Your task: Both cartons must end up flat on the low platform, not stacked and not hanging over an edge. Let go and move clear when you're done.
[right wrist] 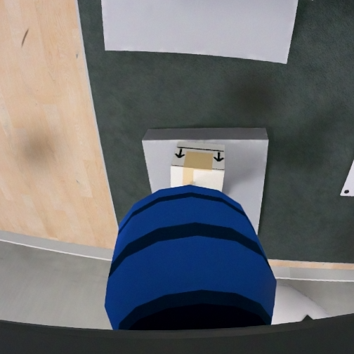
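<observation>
A white carton (198, 159) with tan tape and two black arrows shows over the light grey platform (252, 170), inside its upper edge. The carton looks upright and level, with a shadow to its right. Its near part is hidden behind my right suction cup, so I cannot tell whether it rests on the platform. My right suction cup (192, 207), blue and ribbed, is in the foreground, well above the carton and apart from it, and it holds nothing. My left suction cup and a second carton do not show in this view.
A large light grey panel (200, 27) lies at the top on the dark green mat (190, 90). A white plate (349, 185) with a black dot is at the right edge. Wooden surface (45, 125) is at the left. A white rounded shape (295, 305) shows at the lower right.
</observation>
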